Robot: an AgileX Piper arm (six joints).
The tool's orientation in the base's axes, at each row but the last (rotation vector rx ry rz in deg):
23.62 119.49 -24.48
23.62 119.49 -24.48
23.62 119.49 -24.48
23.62 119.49 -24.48
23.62 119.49 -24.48
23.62 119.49 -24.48
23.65 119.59 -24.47
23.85 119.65 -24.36
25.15 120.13 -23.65
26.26 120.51 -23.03
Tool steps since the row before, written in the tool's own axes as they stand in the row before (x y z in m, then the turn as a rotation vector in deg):
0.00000 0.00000 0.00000 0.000 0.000 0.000
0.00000 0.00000 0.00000 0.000 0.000 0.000
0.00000 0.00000 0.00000 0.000 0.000 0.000
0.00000 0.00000 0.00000 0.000 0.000 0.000
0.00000 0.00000 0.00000 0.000 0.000 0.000
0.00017 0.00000 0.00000 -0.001 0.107 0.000
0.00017 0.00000 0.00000 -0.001 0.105 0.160
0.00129 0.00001 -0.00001 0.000 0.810 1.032
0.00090 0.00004 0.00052 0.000 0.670 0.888
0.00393 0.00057 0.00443 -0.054 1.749 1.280
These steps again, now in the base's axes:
0.00000 0.00000 0.00000 0.000 0.000 0.000
0.00000 0.00000 0.00000 0.000 0.000 0.000
0.00000 0.00000 0.00000 0.000 0.000 0.000
0.00000 0.00000 0.00000 0.000 0.000 0.000
0.00000 0.00000 0.00000 0.000 0.000 0.000
-0.00009 0.00002 -0.00015 0.049 0.094 -0.014
-0.00009 0.00002 -0.00014 0.165 0.020 -0.094
-0.00066 0.00018 -0.00110 1.123 0.247 -0.632
-0.00006 -0.00006 -0.00104 0.954 0.189 -0.540
0.00145 -0.00083 -0.00571 1.768 0.951 -0.818

